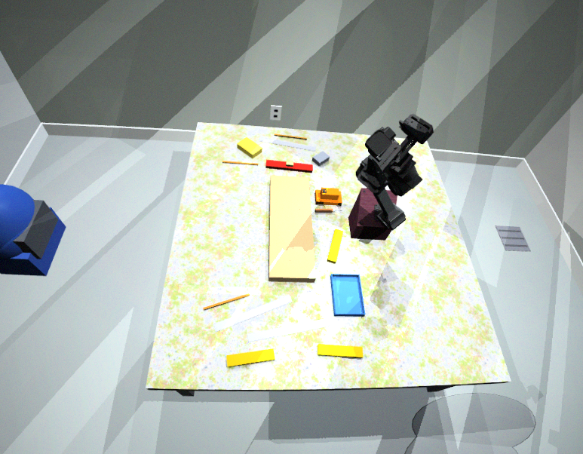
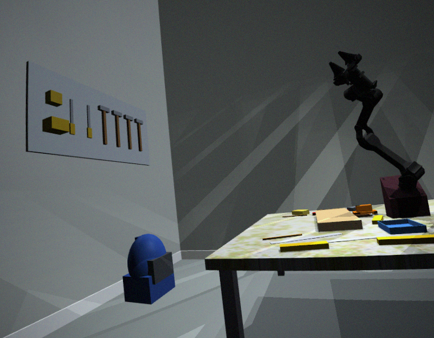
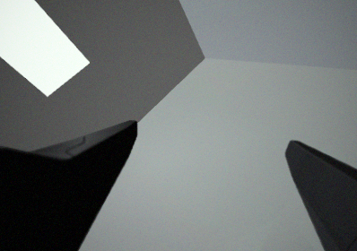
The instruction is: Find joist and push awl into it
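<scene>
Right now the orange stud finder is 100 mm behind my gripper tip, 460 mm to the right of it and 730 mm below it. Round my gripper tip: square indicator light 90 mm behind, 470 mm to the right, 710 mm below; awl 120 mm behind, 390 mm to the right, 760 mm below; blue tray 120 mm behind, 20 mm to the left, 760 mm below.
</scene>
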